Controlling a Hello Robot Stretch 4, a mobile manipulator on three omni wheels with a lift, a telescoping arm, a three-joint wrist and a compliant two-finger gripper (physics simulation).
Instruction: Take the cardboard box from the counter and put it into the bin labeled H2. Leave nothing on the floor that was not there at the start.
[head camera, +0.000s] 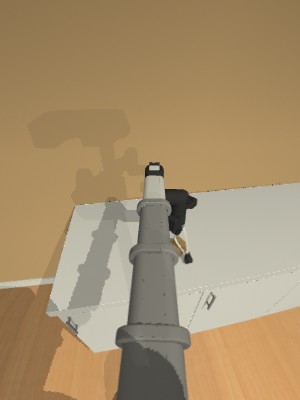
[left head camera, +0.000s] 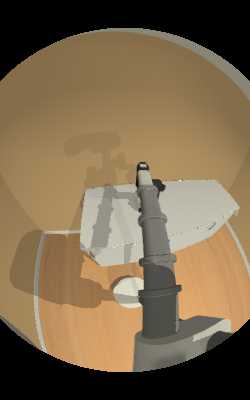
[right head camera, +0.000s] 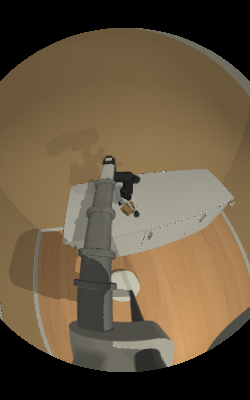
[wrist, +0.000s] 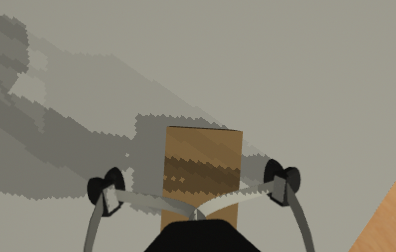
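Seen in the pictures: gripper, fingertip midpoint: (wrist: 194, 178); robot's base, link origin: (left head camera: 130, 291) (right head camera: 122, 284).
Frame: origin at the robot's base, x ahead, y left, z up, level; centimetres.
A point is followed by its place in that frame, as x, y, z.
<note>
The brown cardboard box (head camera: 181, 245) @(55.9, -12.1, 93.2) (right head camera: 128, 209) @(53.0, -9.2, 93.2) (wrist: 202, 150) @(58.1, -11.6, 93.2) is on the white counter (head camera: 240, 230) @(69.4, -44.6, 88.2) (left head camera: 190, 200) @(74.1, -54.3, 88.2) (right head camera: 175, 192) @(72.9, -52.8, 88.2) (wrist: 310, 75) @(55.2, -24.3, 88.2). In the wrist view its near end is hidden by the gripper body, and shadow bands cross its top. My gripper (right head camera: 128, 207) @(56.1, -8.9, 88.2) (wrist: 194, 178) @(56.1, -8.9, 88.2) is open above the counter, with one fingertip out to each side of the box and a gap on both sides. In the head view the arm hides one fingertip and part of the box. The bin labeled H2 does not show in these views.
My extended arm (head camera: 152, 290) @(20.0, 0.1, 129.4) (left head camera: 156, 240) @(19.6, 0.2, 129.4) (right head camera: 98, 235) @(19.2, -0.8, 129.4) reaches over the counter. A wall (head camera: 150, 75) @(100.8, 2.0, 152.6) stands behind it. A round whitish object (left head camera: 127, 292) @(-0.3, 4.0, 18.7) (right head camera: 127, 285) @(0.0, -6.4, 18.7) is on the wooden floor in front of the counter. The counter's front has handles (head camera: 210, 300).
</note>
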